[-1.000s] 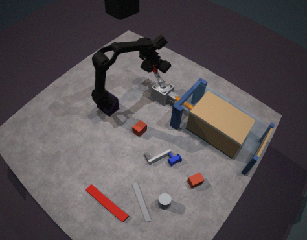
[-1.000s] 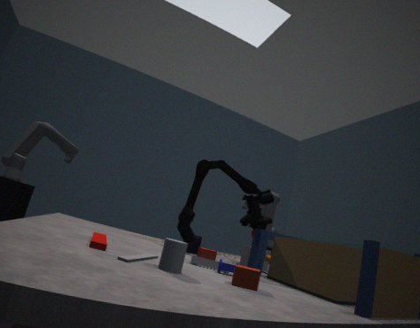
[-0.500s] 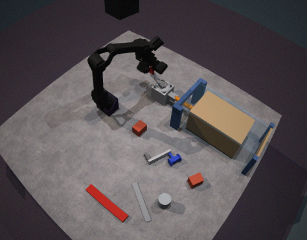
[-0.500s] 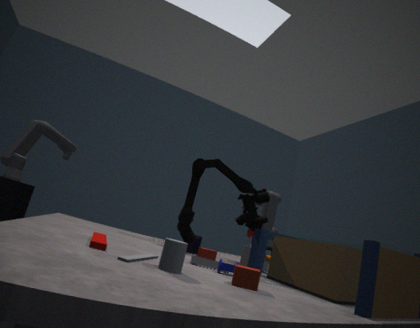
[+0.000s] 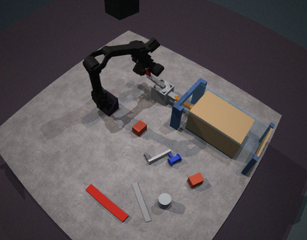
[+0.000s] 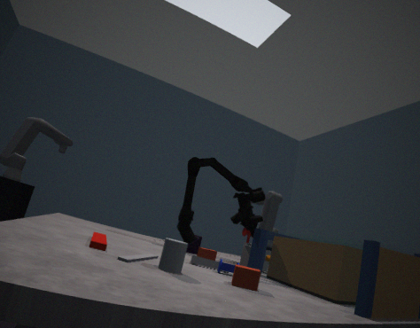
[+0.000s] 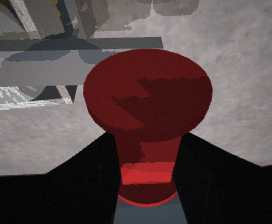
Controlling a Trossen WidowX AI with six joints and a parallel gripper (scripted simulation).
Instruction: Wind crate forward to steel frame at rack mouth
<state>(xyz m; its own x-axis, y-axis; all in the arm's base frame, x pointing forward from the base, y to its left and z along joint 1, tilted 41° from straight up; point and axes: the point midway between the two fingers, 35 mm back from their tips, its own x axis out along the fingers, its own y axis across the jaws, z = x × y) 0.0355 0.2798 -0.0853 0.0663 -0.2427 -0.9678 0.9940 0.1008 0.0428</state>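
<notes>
Now: gripper tip 40 mm short of the winch handle with red knob, 20 mm to the left of it and 30 mm above it. Also, from my gripper tip: blue t-shaped piece (410 mm ahead, 250 mm to the right, 120 mm below); then grey strip (470 mm ahead, 520 mm to the right, 130 mm below); then grey winch (90 mm ahead, 20 mm to the right, 100 mm below).
</notes>
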